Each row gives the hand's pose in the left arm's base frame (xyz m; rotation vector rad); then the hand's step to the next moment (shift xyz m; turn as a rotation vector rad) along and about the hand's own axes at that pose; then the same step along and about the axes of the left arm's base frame.
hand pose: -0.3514 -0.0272 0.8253 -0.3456 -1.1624 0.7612
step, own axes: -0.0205 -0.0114 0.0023 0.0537 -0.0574 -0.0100
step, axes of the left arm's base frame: -0.0019 -0.0226 -0.0064 0.0398 -0.0019 0.0685
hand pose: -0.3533 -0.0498 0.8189 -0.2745 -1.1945 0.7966
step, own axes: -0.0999 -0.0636 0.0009 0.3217 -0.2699 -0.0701
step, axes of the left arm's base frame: 0.0109 -0.1127 -0.0346 0.2178 0.0430 0.3633
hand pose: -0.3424 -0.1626 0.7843 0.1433 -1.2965 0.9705
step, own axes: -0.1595 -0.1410 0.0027 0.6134 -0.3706 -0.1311
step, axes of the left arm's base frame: 0.1000 -0.1717 -0.0766 0.3168 0.1692 0.6339
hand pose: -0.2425 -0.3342 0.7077 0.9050 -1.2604 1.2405
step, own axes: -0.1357 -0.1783 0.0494 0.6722 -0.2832 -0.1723
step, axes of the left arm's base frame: 0.1805 -0.0993 -0.1010 0.2322 0.2332 0.6734
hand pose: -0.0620 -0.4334 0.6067 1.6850 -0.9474 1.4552
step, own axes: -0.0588 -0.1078 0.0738 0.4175 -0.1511 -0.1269
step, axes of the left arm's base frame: 0.1235 -0.0077 -0.0722 0.1131 0.1502 0.4218
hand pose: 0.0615 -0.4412 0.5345 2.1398 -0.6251 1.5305
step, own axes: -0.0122 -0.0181 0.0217 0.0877 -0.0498 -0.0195
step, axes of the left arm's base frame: 0.0235 0.0032 -0.0196 0.0398 0.0419 0.0849
